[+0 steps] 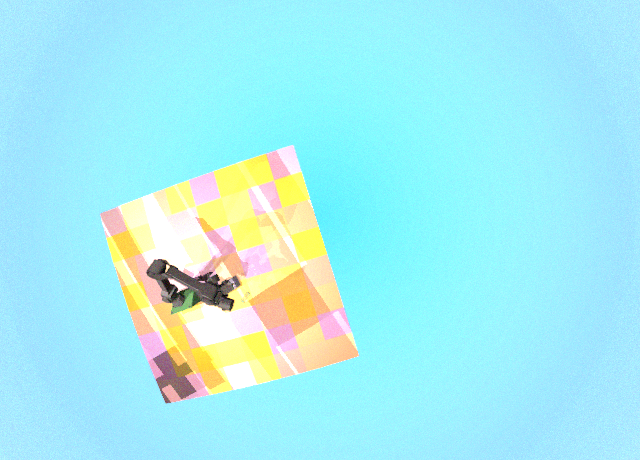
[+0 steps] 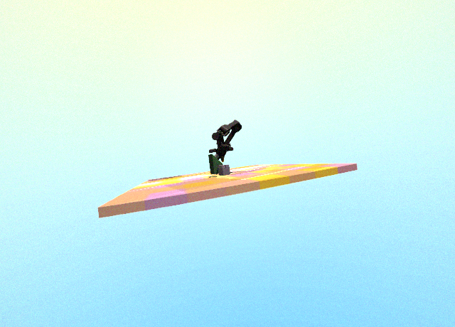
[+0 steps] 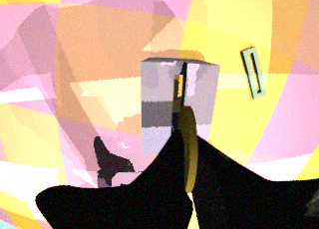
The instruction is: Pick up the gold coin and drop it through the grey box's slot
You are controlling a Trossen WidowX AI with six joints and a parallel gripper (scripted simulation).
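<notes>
The coin lies 1 cm above my gripper tip.
</notes>
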